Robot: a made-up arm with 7 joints. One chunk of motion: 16 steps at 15 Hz.
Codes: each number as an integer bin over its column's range. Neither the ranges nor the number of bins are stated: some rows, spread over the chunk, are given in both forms.
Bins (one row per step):
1: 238 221 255 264 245 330
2: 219 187 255 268 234 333
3: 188 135 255 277 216 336
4: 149 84 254 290 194 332
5: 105 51 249 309 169 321
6: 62 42 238 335 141 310
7: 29 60 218 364 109 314
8: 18 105 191 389 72 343
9: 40 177 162 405 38 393
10: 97 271 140 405 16 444
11: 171 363 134 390 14 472
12: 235 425 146 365 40 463
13: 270 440 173 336 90 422
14: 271 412 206 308 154 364
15: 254 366 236 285 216 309
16: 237 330 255 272 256 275
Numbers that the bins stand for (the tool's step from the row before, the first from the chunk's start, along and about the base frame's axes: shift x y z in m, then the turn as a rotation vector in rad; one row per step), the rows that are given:
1: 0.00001 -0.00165 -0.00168 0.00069 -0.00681 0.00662
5: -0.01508 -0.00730 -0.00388 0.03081 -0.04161 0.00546
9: -0.02246 -0.00311 -0.03572 0.09506 -0.10160 0.01476
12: -0.00033 0.00514 -0.04157 0.06829 -0.10068 0.02380
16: -0.00010 0.00198 -0.00168 0.00604 -0.00177 -0.00048
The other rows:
2: -0.00214 -0.00278 -0.00168 0.00337 -0.01185 0.00701
3: -0.00566 -0.00451 -0.00168 0.00939 -0.02009 0.00740
4: -0.01009 -0.00621 -0.00205 0.01809 -0.03016 0.00688
6: -0.01996 -0.00760 -0.00790 0.04821 -0.05443 0.00404
7: -0.02371 -0.00700 -0.01522 0.06762 -0.06909 0.00456
8: -0.02496 -0.00551 -0.02510 0.08435 -0.08603 0.00830
10: -0.01599 0.00002 -0.04377 0.09506 -0.11167 0.02135
11: -0.00759 0.00308 -0.04596 0.08502 -0.11259 0.02496
13: 0.00365 0.00564 -0.03169 0.04888 -0.07779 0.01850
14: 0.00376 0.00471 -0.01961 0.03014 -0.04848 0.01101
15: 0.00183 0.00318 -0.00864 0.01474 -0.02009 0.00391

